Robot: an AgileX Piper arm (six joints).
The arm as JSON. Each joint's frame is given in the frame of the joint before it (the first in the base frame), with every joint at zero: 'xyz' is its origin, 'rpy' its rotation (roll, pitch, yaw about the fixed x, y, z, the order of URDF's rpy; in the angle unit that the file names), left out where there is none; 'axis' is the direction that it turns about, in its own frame. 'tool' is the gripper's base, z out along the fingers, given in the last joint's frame.
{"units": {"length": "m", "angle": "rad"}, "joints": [
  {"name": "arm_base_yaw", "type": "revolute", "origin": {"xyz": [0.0, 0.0, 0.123]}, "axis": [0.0, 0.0, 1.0]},
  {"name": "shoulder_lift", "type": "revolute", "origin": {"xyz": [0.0, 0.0, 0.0], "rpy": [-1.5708, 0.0, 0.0]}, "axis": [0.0, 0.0, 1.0]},
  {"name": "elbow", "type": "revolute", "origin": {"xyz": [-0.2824, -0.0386, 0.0]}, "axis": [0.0, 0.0, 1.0]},
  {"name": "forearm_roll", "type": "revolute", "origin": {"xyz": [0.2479, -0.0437, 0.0], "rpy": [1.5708, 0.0, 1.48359]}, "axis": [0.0, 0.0, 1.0]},
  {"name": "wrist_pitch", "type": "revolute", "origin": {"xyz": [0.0, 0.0, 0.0], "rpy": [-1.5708, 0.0, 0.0]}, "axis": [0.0, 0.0, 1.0]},
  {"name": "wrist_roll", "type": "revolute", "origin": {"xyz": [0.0, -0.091, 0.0], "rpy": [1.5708, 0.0, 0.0]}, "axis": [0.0, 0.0, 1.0]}
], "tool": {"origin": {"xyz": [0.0, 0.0, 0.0]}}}
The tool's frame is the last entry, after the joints.
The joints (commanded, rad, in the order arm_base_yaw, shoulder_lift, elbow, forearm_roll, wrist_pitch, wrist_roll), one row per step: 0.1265, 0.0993, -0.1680, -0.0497, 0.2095, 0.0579; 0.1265, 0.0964, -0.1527, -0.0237, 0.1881, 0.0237; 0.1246, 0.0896, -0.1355, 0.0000, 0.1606, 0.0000; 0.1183, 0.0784, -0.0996, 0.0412, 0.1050, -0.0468; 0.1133, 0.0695, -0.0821, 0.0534, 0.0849, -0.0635; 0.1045, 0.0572, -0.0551, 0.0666, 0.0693, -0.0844; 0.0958, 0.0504, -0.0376, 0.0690, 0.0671, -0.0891; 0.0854, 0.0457, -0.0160, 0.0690, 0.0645, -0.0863; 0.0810, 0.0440, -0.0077, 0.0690, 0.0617, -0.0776; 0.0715, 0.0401, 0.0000, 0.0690, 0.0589, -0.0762; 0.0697, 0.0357, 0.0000, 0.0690, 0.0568, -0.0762; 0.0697, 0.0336, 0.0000, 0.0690, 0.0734, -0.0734; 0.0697, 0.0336, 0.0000, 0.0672, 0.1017, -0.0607; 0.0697, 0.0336, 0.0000, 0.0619, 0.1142, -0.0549; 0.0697, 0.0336, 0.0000, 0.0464, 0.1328, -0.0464; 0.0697, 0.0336, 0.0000, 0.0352, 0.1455, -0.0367
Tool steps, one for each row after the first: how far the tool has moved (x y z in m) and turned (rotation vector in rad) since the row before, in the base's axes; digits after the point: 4 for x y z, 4 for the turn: 0.0005, 0.0006, -0.0030, -0.0074, -0.0097, 0.0063; 0.0002, 0.0003, -0.0029, 0.0019, -0.0169, 0.0025; 0.0006, 0.0001, -0.0064, -0.0020, -0.0315, -0.0019; -0.0001, -0.0003, -0.0036, -0.0031, -0.0120, -0.0048; 0.0000, -0.0005, -0.0070, -0.0075, -0.0018, -0.0088; 0.0001, -0.0005, -0.0053, -0.0031, 0.0082, -0.0087; 0.0005, -0.0006, -0.0068, 0.0015, 0.0145, -0.0106; 0.0002, -0.0003, -0.0025, 0.0084, 0.0046, -0.0047; 0.0000, -0.0006, -0.0021, 0.0013, 0.0011, -0.0097; -0.0004, -0.0001, 0.0005, 0.0005, -0.0065, -0.0019; -0.0002, 0.0001, -0.0014, 0.0017, 0.0146, 0.0011; -0.0001, 0.0002, -0.0026, 0.0088, 0.0290, 0.0014; -0.0001, 0.0000, -0.0011, -0.0004, 0.0125, 0.0002; -0.0001, -0.0001, -0.0017, -0.0083, 0.0181, -0.0004; -0.0001, -0.0001, -0.0012, -0.0024, 0.0126, -0.0009
